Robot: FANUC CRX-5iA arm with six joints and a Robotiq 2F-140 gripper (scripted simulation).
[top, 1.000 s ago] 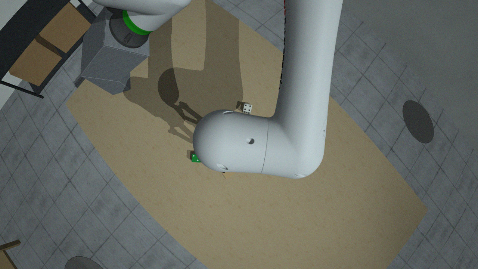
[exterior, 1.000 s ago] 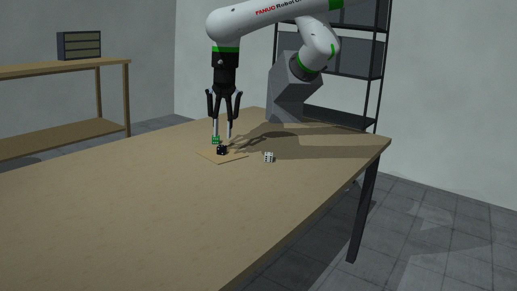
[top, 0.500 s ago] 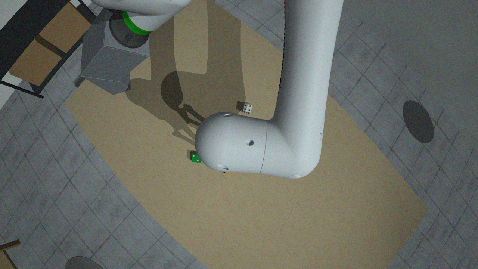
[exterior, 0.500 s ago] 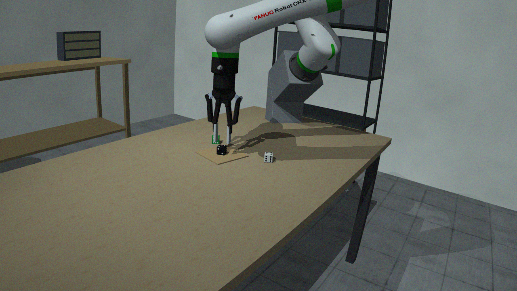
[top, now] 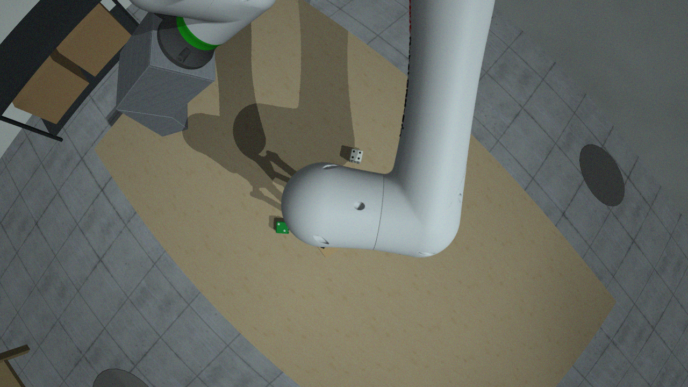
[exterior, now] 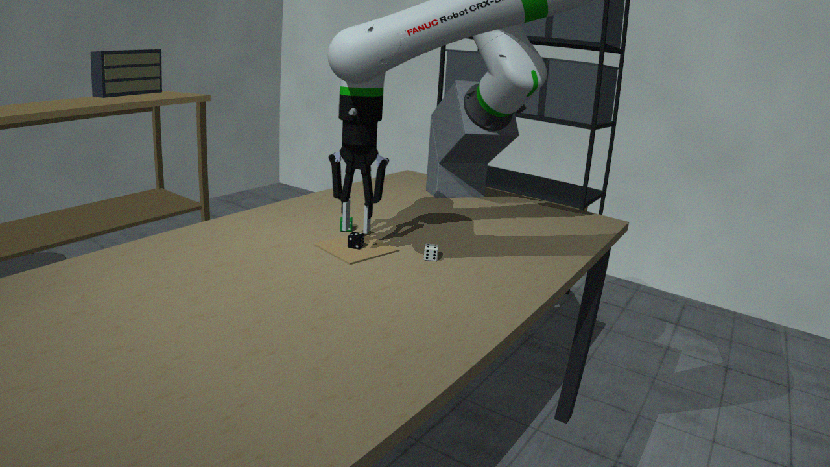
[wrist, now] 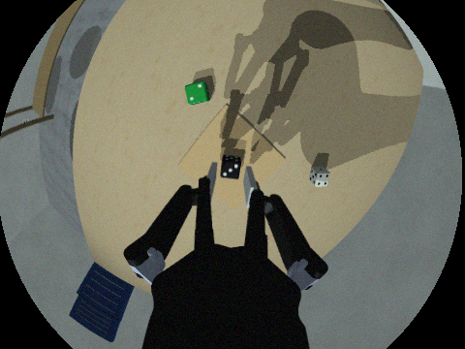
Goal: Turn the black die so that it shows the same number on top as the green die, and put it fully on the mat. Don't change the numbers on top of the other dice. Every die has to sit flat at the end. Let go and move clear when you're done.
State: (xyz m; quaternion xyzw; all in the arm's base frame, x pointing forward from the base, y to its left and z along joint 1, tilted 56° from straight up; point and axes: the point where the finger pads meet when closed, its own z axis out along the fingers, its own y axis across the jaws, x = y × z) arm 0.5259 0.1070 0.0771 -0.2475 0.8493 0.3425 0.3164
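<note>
My gripper is now 6 cm above the black die. From my hand the other things lie so: white die: 13 cm to the left, 12 cm behind, 6 cm below; green die: 12 cm to the right, 6 cm below, 4 cm behind; tan mat: 7 cm below.
</note>
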